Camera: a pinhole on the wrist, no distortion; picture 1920 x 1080 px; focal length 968.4 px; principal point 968.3 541.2 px. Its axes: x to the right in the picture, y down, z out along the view. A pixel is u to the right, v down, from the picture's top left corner.
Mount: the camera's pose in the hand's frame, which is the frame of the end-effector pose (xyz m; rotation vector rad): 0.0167 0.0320 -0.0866 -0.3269 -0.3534 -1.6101
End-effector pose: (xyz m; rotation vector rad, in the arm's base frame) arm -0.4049 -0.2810 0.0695 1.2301 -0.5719 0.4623
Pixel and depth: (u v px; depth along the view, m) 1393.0 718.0 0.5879
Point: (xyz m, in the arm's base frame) -0.4336 -0.8050 0.2900
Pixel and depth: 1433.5 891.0 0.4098
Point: -0.3565 -0.6310 0.2606
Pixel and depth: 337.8 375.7 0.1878
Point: -0.5530 -0.2509 0.2370
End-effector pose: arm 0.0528 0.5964 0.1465 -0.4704 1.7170 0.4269
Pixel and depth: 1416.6 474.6 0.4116
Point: 0.3441 0.8174 0.1032
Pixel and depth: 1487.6 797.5 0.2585
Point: 0.2074 0.7079 0.0339
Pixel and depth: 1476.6 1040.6 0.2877
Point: 0.2241 0.7163 -0.0501
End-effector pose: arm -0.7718 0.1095 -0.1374 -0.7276 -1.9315 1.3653
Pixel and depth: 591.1 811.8 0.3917
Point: -0.9965 0.1871 -0.4729
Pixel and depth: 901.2 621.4 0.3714
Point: -0.9743 0.0671 -0.3846
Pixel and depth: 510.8 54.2 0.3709
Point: -0.7802 -0.0027 -0.5489
